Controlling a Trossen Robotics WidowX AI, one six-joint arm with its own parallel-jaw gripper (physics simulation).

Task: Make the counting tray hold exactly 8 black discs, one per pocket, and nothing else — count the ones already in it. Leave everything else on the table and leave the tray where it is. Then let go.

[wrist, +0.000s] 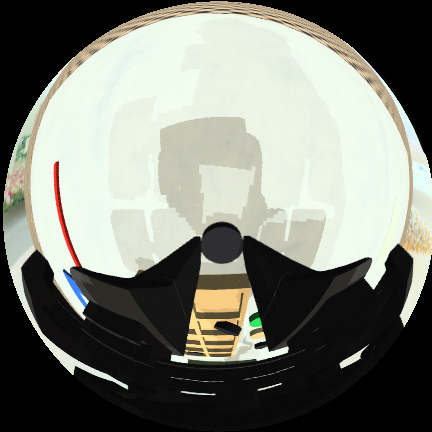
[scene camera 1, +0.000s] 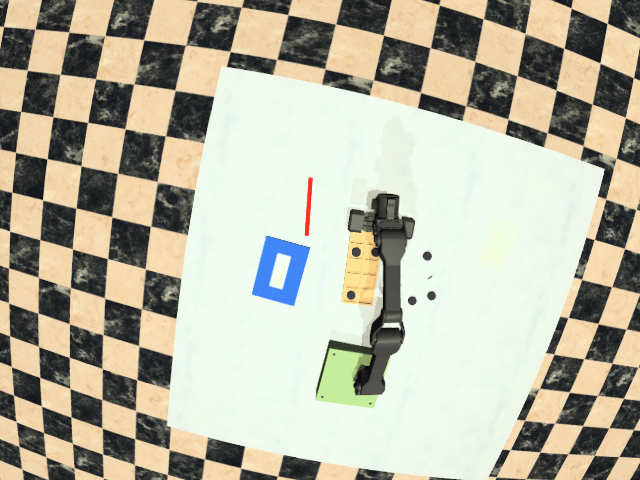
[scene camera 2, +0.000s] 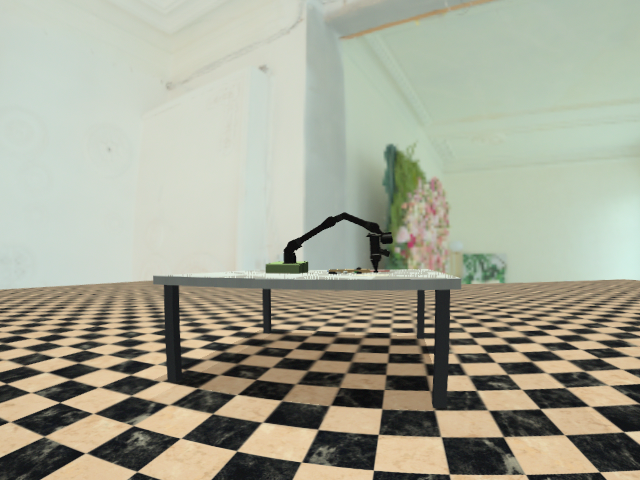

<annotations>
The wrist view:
my gripper: 221, 241
tan counting tray: 218, 297
</annotations>
